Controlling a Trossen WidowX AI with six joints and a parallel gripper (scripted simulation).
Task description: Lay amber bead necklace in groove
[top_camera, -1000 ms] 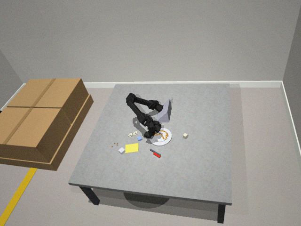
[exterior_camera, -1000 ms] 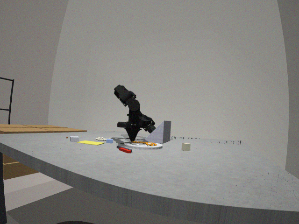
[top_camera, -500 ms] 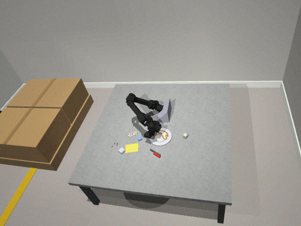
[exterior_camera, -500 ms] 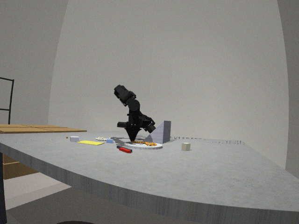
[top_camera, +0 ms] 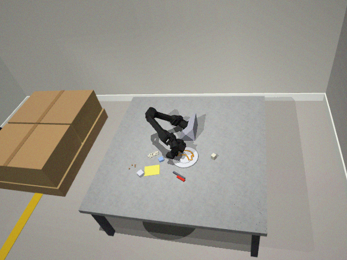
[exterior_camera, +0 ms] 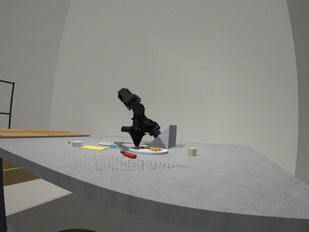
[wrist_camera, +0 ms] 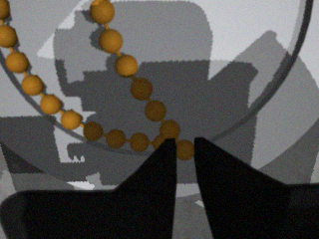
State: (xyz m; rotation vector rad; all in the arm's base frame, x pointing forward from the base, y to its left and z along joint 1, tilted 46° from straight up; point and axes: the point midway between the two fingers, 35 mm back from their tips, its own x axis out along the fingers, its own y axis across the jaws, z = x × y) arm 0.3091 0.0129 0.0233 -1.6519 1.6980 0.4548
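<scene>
My gripper tip is 6 cm to the right of the round bead board and 1 cm above it. Round my gripper tip: blue cube (12 cm to the right, 4 cm ahead, 1 cm below); then yellow sheet (17 cm to the right, 15 cm ahead, 2 cm below); then red-handled tool (18 cm ahead, 6 cm to the left, 1 cm below).
</scene>
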